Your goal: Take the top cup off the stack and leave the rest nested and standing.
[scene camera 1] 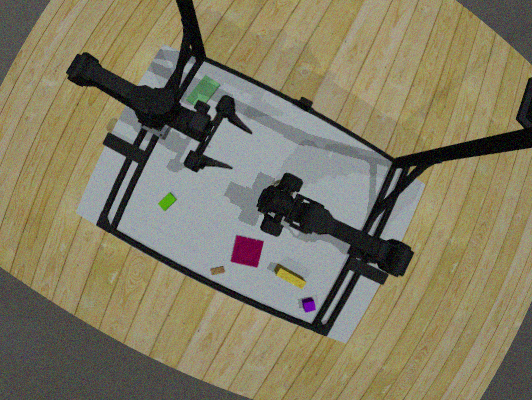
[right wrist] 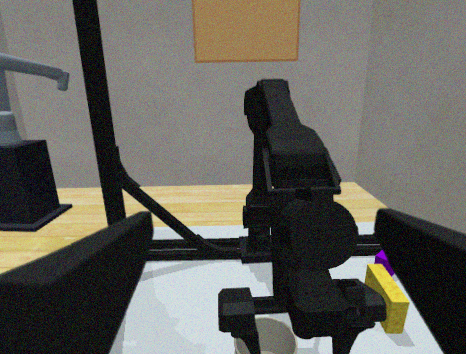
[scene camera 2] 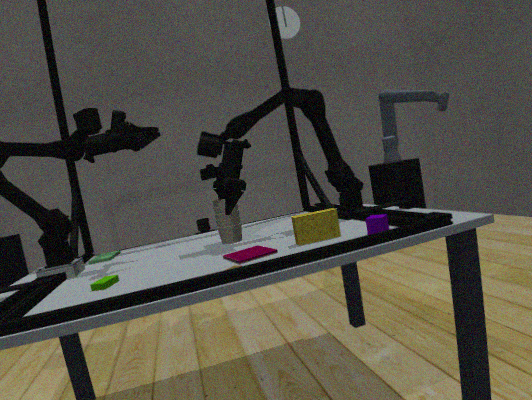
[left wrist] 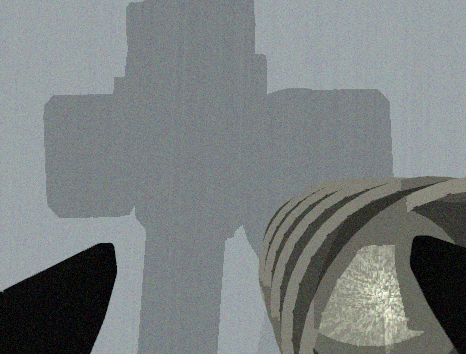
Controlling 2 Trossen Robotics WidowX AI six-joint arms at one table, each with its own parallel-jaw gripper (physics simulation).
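Places are measured from the left arm's base along level axes (x right, y ahead, z up), in millimetres.
Where they show: left gripper, fingertip midpoint: [scene camera 2: 224,214] [left wrist: 263,253]; right gripper, fingertip midpoint: [scene camera 1: 242,150] [right wrist: 263,220] [scene camera 2: 159,131]; left arm's base, origin of the base link: [right wrist: 258,244] [scene camera 2: 352,209]; right arm's base, origin of the base link: [scene camera 1: 157,120] [scene camera 2: 60,264].
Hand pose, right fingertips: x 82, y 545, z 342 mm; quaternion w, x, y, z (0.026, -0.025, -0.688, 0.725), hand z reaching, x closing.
Note:
Each offset is from my right fingertips to the top centre of the thing. "pt": to the spot under its first point. Level surfaces: height alone.
A stack of nested grey-beige cups @(dx -31, dy -149, dz -229 mm) [scene camera 2: 230,229] [left wrist: 337,274] [right wrist: 274,336] stands upright near the middle of the table @(dz -363 mm) [scene camera 1: 312,159]. In scene camera 1 it is hidden under the left arm. My left gripper [scene camera 1: 281,205] [scene camera 2: 228,203] [right wrist: 296,345] is open and points straight down at the top of the stack. In the right wrist view one finger reaches down inside the top cup's rim and the other hangs outside it. My right gripper [scene camera 1: 241,149] [scene camera 2: 151,132] is open and empty. It is held high at the left, well away from the cups.
A flat magenta square @(pt dx -269, dy -141, dz -355 mm) [scene camera 1: 247,251] [scene camera 2: 249,254], a yellow sponge block @(dx -288, dy -314, dz -293 mm) [scene camera 1: 290,276] [scene camera 2: 316,225] [right wrist: 387,298] and a purple cube @(dx -369, dy -436, dz -323 mm) [scene camera 1: 308,305] [scene camera 2: 377,223] lie near the front edge. A green block @(dx -225, dy +195, dz -348 mm) [scene camera 1: 167,201] [scene camera 2: 104,282], a pale green card @(dx +193, dy +251, dz -353 mm) [scene camera 1: 203,90] and a small tan block @(dx -381, dy -72, dz -355 mm) [scene camera 1: 217,270] lie further off.

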